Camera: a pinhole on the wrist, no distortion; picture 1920 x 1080 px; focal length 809.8 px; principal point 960.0 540.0 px. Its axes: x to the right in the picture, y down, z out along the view. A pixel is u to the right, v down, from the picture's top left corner.
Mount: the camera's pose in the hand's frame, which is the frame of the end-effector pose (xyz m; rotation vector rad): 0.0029 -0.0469 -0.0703 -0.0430 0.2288 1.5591
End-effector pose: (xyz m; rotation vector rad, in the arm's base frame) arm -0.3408 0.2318 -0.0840 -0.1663 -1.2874 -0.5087
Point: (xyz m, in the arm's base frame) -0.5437 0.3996 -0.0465
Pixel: 1086.9 760.4
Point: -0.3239 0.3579 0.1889
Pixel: outside the picture
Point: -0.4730 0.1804 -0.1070
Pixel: 454.9 845.2
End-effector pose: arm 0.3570 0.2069 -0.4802 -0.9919 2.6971 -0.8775
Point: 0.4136 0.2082 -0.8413
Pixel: 1264.4 780.9
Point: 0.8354 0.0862 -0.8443
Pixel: outside the picture
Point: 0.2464 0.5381 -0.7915
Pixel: outside the picture
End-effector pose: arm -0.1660 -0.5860 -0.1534 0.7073 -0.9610 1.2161
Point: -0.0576 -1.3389 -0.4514
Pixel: outside the picture
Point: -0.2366 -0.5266 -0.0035
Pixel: outside the picture
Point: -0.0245 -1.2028 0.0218
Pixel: 478.0 792.5
